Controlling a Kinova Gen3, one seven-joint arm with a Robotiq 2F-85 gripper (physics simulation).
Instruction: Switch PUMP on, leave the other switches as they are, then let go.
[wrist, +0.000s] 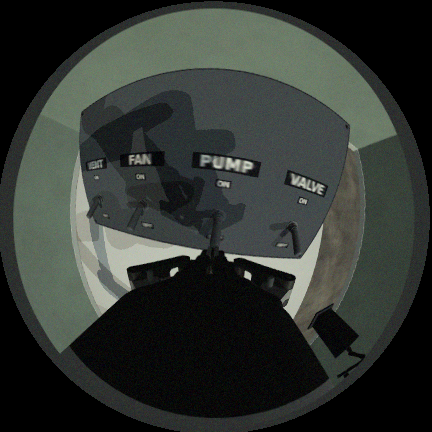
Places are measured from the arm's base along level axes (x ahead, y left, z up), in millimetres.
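Where they show: gripper, fingertip midpoint: (212, 253).
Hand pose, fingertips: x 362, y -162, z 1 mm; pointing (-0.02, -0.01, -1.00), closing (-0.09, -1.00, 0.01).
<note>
Each offset is from my fingertips to the top centre of the thing. "spot": to the spot under its first point.
The dark grey switch panel (280, 115) stands in front of me in the wrist view. The PUMP label @[111 mm ahead, 23 mm right, 19 mm up] (226, 164) is near its middle, with an ON mark @[spot: 87 mm ahead, 19 mm right, 2 mm up] (223, 184) below it. The PUMP lever @[spot: 31 mm ahead, 5 mm right, 7 mm up] (215, 230) points down, away from the ON mark, and its lower end meets the fingertips in the picture. My gripper (212, 253) is shut and empty, at the lower end of the PUMP lever; whether it touches the lever cannot be told. The VENT lever @[spot: 79 mm ahead, 223 mm left, 0 mm up] (94, 207), the FAN lever @[spot: 55 mm ahead, 108 mm left, 4 mm up] (135, 216) and the VALVE lever @[spot: 8 mm ahead, 120 mm right, 4 mm up] (295, 239) also point down.
The FAN lever stands left of PUMP, the VENT lever further left and the VALVE lever to the right. A black box-like object (334, 330) with a cable is at the lower right. Green walls (215, 40) stand behind the panel. Shadows fall over the panel's left and middle.
</note>
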